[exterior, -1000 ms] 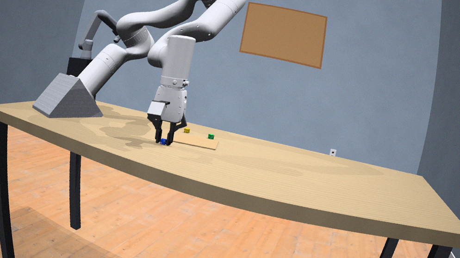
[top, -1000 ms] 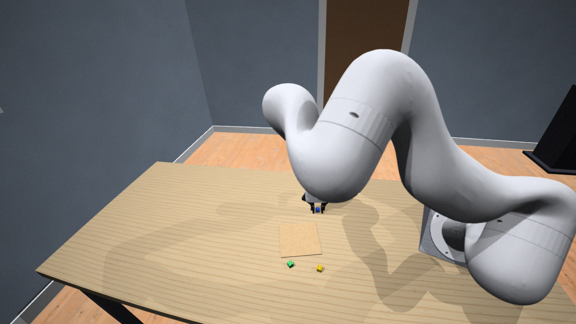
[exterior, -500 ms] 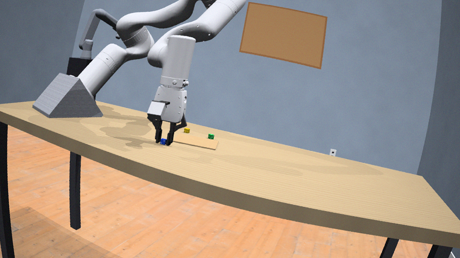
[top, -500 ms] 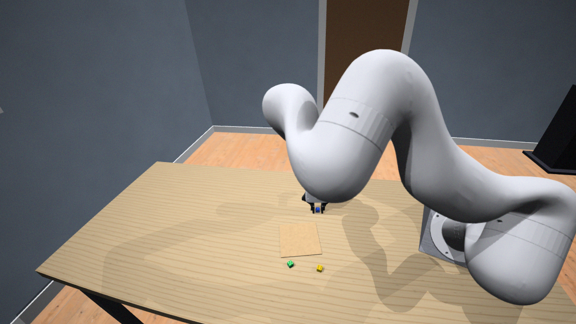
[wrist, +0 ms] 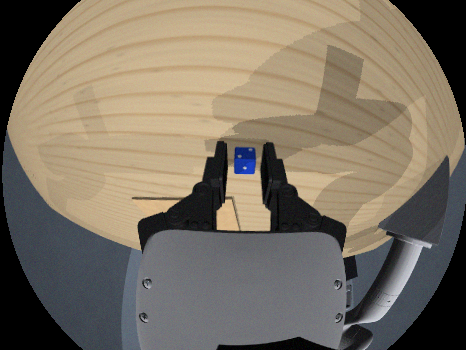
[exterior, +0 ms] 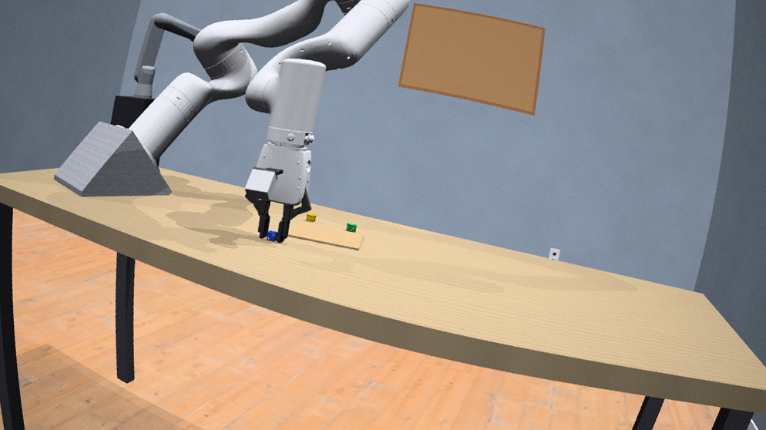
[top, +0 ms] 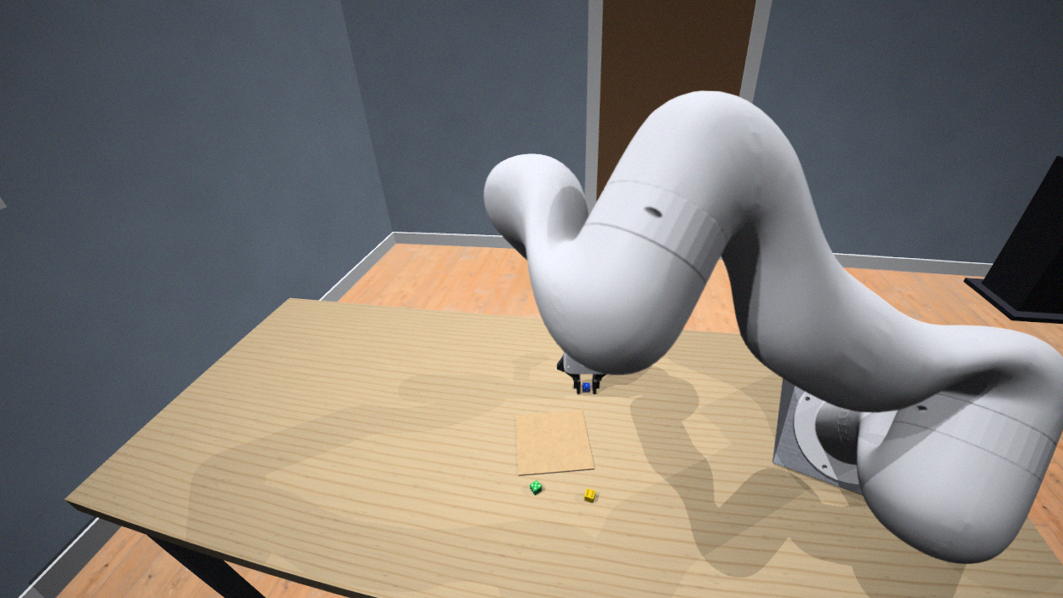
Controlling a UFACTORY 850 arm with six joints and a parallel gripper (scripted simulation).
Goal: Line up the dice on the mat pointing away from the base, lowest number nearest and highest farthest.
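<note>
Now: the blue die 10 mm below my hand. The rest, counted from my hand: yellow die 30 mm behind, 260 mm to the left, 10 mm below; tan mat 50 mm ahead, 150 mm to the left, 20 mm below; green die 70 mm ahead, 250 mm to the left, 10 mm below.
</note>
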